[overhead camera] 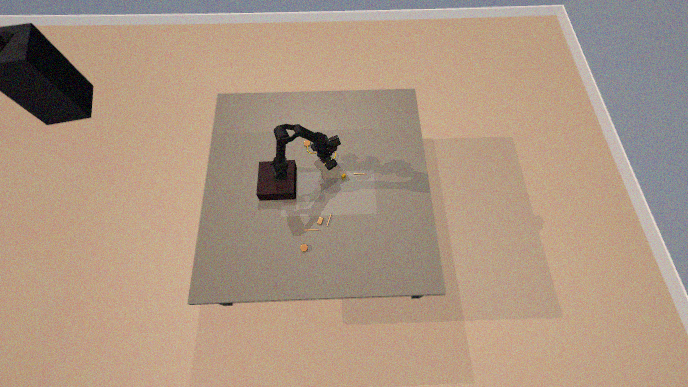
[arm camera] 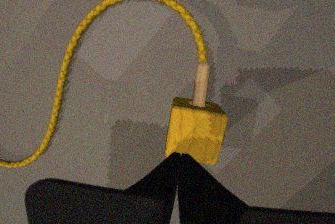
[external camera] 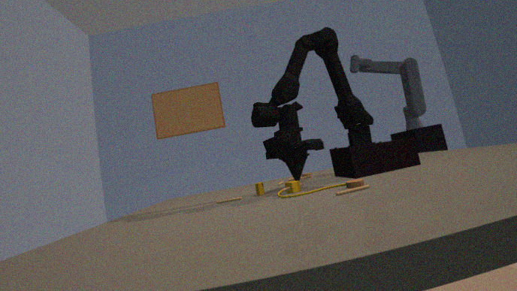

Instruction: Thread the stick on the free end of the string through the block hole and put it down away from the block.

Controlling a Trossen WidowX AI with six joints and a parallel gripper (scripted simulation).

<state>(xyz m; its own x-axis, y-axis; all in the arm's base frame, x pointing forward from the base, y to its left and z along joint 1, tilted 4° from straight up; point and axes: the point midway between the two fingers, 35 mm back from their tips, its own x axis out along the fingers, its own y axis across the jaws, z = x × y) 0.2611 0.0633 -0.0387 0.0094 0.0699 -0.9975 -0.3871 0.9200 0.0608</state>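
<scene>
Right now the thin wooden stick is 30 mm ahead of my gripper tip, 20 mm below it and 10 mm to the left of it. Also, from my gripper tip: round wooden button: 160 mm to the left, 80 mm behind, 20 mm below.
</scene>
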